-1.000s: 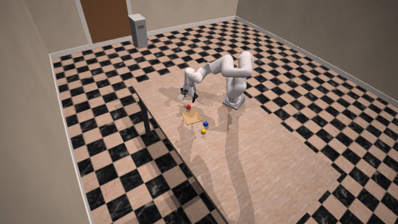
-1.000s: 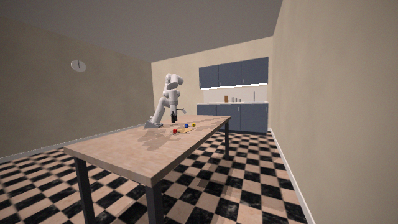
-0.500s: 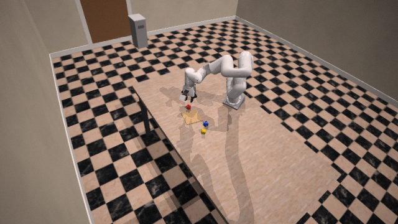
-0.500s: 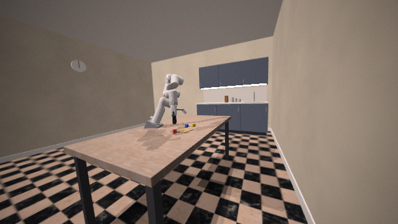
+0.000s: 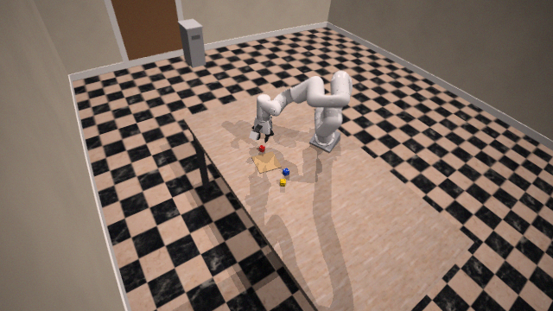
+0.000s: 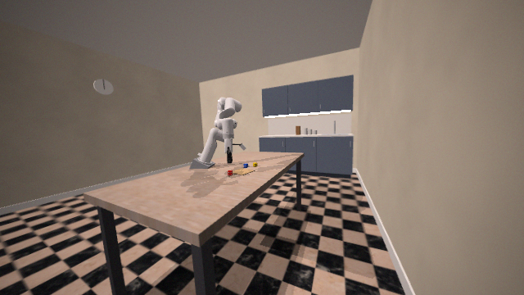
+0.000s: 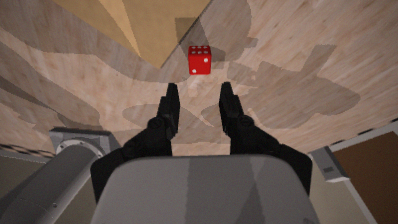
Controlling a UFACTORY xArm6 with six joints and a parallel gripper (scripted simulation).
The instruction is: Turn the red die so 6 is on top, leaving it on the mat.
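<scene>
My gripper is now 90 mm above the red die. The rest, counted from my hand: tan mat (40 mm ahead, 90 mm to the left, 110 mm below); then yellow die (80 mm ahead, 280 mm to the left, 90 mm below); then blue die (10 mm ahead, 230 mm to the left, 90 mm below).
</scene>
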